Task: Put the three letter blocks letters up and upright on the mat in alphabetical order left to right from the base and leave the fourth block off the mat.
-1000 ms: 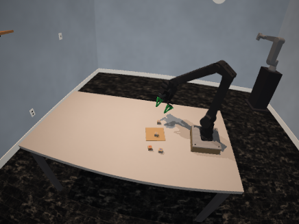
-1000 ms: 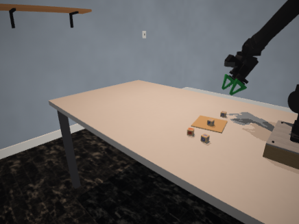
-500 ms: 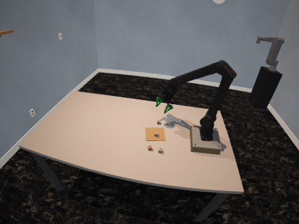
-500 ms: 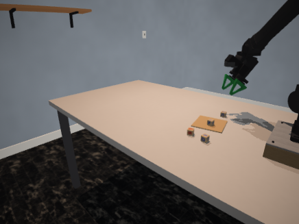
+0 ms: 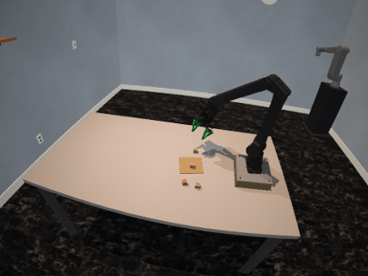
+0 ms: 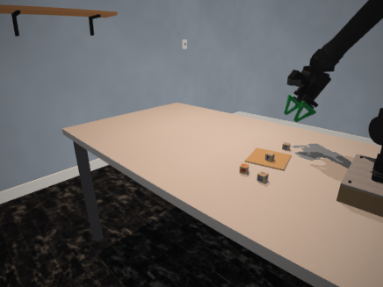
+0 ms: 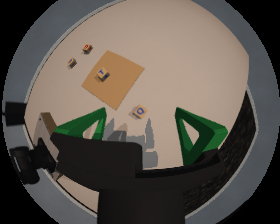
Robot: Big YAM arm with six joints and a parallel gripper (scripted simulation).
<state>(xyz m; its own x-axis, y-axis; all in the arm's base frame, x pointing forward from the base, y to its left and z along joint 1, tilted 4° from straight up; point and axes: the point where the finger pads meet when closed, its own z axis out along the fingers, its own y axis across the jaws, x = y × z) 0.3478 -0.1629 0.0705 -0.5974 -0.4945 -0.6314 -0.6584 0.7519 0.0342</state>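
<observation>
Right now my hand is 14 cm above the mat, 13 cm to the right of it and 2 cm short of it.
</observation>
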